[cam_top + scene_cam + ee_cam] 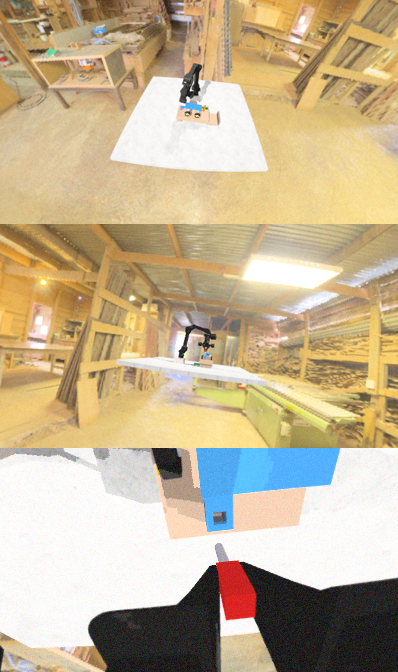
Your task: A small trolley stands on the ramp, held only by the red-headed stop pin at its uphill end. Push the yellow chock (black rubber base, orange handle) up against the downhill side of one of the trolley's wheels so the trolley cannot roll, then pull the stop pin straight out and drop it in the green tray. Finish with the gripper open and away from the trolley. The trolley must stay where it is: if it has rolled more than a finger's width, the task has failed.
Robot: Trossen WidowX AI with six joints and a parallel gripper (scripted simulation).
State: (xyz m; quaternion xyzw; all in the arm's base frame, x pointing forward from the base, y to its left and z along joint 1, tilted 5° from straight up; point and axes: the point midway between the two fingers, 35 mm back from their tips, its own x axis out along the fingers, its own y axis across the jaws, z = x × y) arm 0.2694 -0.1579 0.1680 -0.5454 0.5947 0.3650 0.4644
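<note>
My gripper tip is 60 mm past the green tray, 230 mm to the right of it and 190 mm above it. From my gripper tip the other things lie so: red-headed stop pin right at my gripper tip; ramp 40 mm ahead, 120 mm to the left, 130 mm below; blue trolley 40 mm ahead, 110 mm to the left, 60 mm below.
</note>
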